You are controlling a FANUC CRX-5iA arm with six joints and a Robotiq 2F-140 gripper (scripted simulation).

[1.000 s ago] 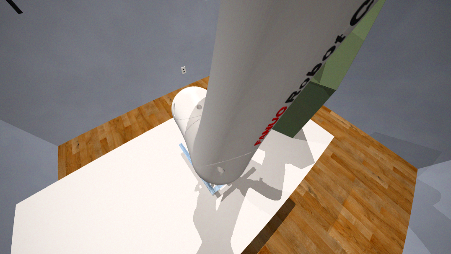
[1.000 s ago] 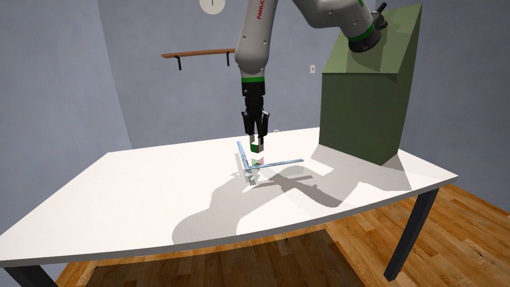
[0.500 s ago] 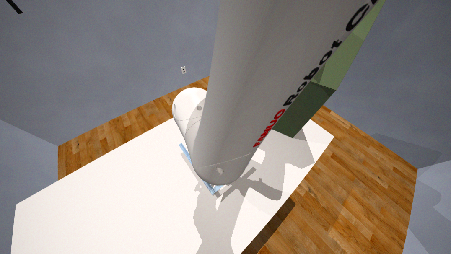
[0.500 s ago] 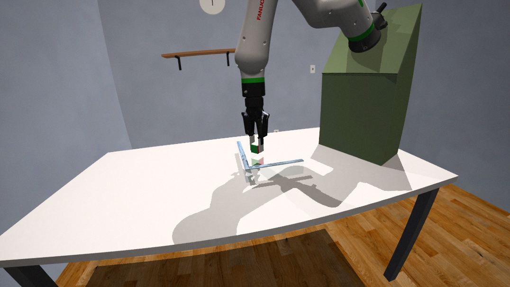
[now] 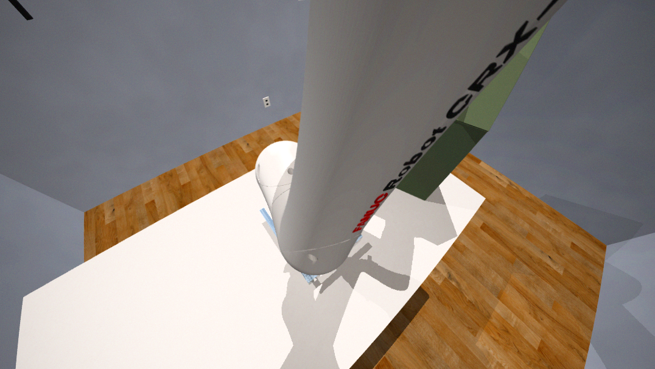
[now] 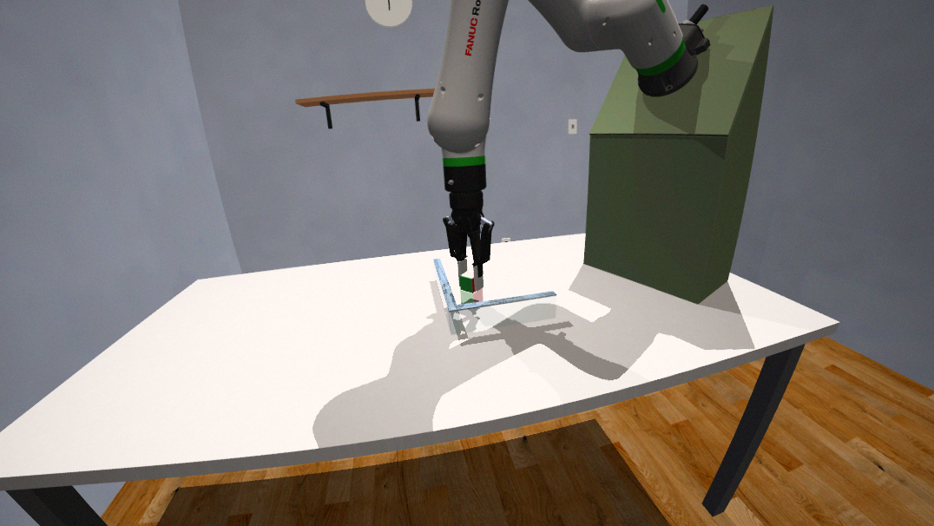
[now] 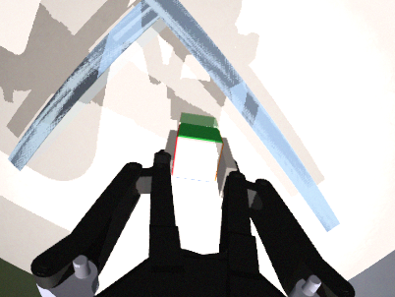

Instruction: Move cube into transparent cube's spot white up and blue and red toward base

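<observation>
My hand is 60 mm above the transparent cube. Also, from my hand: rail (110 mm to the left, 70 mm behind, 30 mm below).
</observation>
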